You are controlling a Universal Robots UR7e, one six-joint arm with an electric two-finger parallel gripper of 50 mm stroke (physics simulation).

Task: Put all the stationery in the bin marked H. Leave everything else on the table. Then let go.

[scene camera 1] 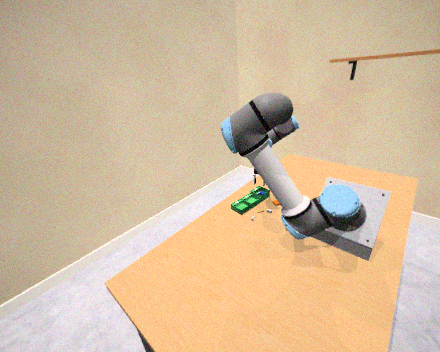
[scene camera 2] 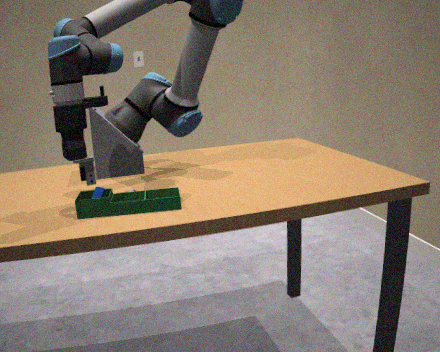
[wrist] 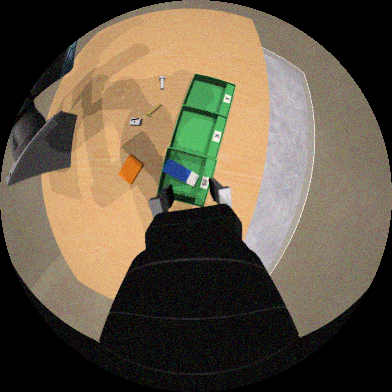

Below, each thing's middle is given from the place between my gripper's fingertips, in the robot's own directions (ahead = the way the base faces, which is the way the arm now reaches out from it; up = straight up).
Labels:
I see my gripper 90 mm to the right of the green three-compartment bin (scene camera 2: 112, 204), 60 mm above it and 10 mm past it.

